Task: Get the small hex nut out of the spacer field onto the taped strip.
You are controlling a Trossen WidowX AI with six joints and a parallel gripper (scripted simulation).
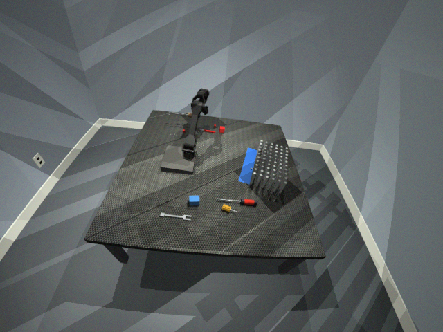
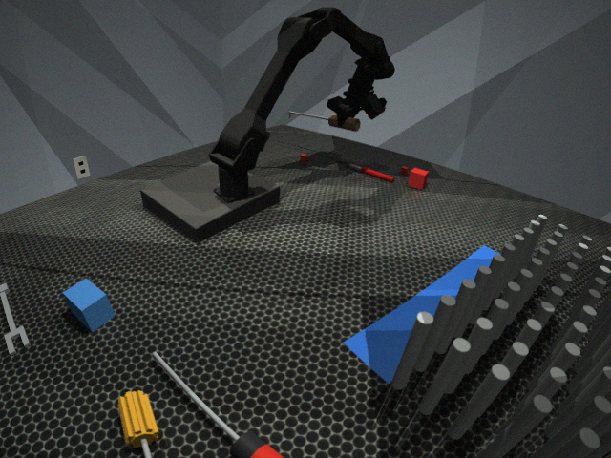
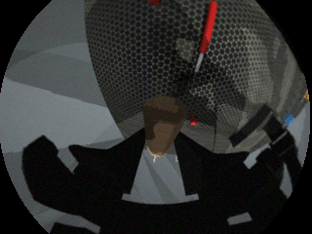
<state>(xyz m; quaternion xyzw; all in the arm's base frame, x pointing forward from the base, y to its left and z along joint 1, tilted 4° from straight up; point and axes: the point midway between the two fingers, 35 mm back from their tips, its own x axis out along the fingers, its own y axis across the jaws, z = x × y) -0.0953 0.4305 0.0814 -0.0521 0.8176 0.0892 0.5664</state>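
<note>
Right now the red-handled tool is 120 mm ahead of my gripper tip, 100 mm below it and 40 mm to the right of it. Also, from my gripper tip: blue taped strip: 540 mm ahead, 320 mm to the right, 110 mm below; hex nut: 570 mm ahead, 360 mm to the right, 100 mm below; blue cube: 760 mm to the right, 250 mm ahead, 90 mm below.
</note>
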